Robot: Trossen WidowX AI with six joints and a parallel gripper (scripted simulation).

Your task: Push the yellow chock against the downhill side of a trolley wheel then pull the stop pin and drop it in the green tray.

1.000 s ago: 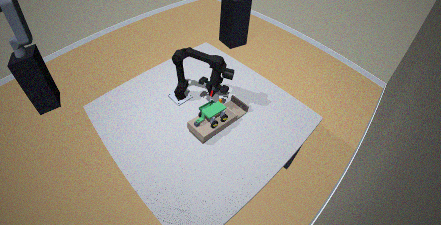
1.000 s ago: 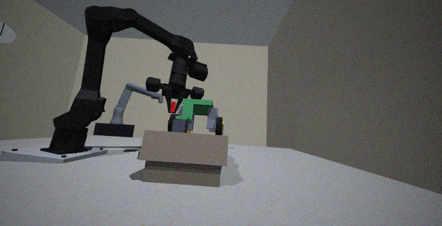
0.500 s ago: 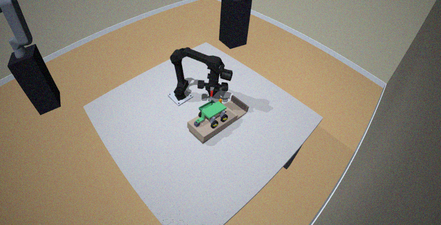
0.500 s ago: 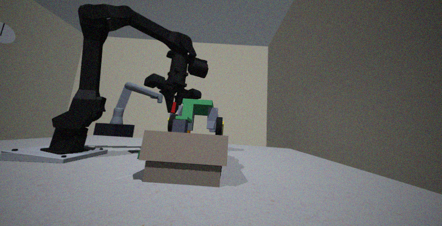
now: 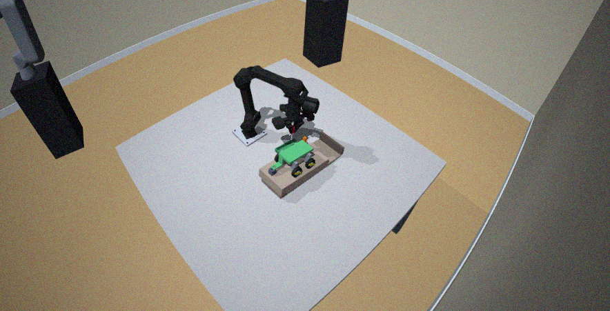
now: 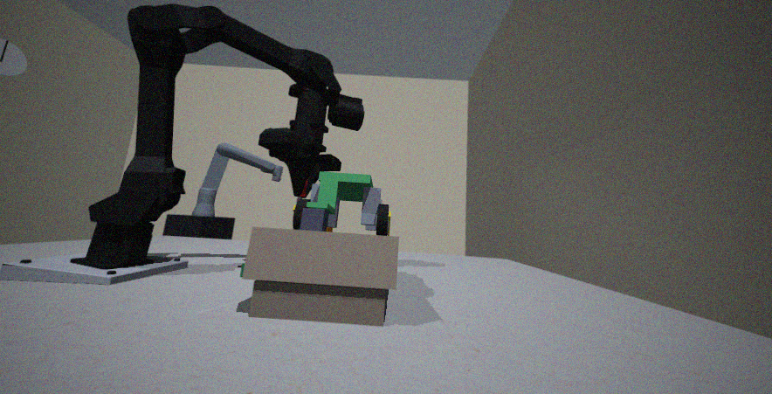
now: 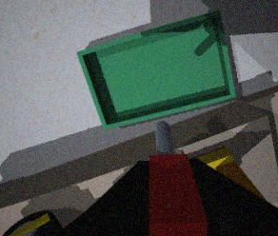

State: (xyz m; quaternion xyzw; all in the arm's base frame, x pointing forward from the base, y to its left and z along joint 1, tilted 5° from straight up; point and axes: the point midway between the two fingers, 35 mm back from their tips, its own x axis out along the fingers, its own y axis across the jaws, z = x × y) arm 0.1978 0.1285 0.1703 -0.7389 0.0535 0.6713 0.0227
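My gripper tip is now 14 cm above the green tray and 2 cm past it. The rest, counted from my gripper tip: stop pin right at my gripper tip; yellow chock 5 cm below, 5 cm ahead, 2 cm to the left; green-decked trolley 12 cm ahead, 6 cm to the right, 3 cm below.
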